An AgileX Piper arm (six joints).
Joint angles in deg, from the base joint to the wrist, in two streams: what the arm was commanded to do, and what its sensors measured. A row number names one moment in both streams.
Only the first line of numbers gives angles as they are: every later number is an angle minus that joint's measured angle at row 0.
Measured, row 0:
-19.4 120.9 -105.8 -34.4 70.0 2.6
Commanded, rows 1 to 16:
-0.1 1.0 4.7 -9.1 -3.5 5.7
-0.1 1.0 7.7 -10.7 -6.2 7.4
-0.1 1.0 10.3 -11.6 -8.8 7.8
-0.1 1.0 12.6 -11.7 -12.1 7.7
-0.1 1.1 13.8 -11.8 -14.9 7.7
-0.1 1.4 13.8 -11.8 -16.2 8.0
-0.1 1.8 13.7 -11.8 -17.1 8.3
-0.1 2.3 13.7 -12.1 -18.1 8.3
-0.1 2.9 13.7 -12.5 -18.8 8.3
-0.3 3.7 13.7 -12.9 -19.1 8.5
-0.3 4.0 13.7 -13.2 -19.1 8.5
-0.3 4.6 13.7 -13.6 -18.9 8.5
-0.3 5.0 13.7 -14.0 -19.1 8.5
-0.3 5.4 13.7 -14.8 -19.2 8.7
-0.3 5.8 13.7 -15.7 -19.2 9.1
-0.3 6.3 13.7 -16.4 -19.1 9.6
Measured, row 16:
0.0 5.8 13.5 -14.4 -19.2 8.7
